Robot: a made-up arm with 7 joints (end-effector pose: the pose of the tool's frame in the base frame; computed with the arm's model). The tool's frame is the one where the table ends.
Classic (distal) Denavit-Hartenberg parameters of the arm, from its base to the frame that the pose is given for. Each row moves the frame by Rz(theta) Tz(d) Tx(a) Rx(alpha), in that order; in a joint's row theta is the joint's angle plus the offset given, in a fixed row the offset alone. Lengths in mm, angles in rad.
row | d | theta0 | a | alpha
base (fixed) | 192.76 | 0 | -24.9 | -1.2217
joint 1 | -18.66 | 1.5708 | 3.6 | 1.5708
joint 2 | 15.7 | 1.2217 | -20.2 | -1.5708
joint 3 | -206.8 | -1.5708 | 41.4 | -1.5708
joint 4 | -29.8 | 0 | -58.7 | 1.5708
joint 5 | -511.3 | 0 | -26.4 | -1.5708
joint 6 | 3.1 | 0 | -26.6 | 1.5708
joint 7 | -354.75 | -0.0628 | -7.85 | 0.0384
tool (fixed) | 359.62 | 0.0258 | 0 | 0
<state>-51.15 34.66 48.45 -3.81 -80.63 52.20 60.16</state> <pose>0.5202 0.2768 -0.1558 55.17 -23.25 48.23</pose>
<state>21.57 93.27 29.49 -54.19 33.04 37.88 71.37</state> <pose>0.3186 0.5897 0.2083 43.40 -72.51 73.14</pose>
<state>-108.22 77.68 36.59 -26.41 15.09 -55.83 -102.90</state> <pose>0.2469 0.5077 0.6728 148.31 -57.83 81.47</pose>
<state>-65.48 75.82 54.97 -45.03 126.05 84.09 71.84</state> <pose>0.1934 0.5052 0.5754 -134.28 -25.78 11.80</pose>
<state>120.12 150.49 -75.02 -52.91 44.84 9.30 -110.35</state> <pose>0.0216 0.6824 0.3479 88.55 -82.11 68.83</pose>
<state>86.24 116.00 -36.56 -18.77 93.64 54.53 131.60</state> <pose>-0.1010 0.6862 0.3352 131.51 -72.28 95.08</pose>
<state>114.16 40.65 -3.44 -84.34 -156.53 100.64 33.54</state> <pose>-0.5256 0.1512 -0.1366 98.54 -2.79 -132.61</pose>
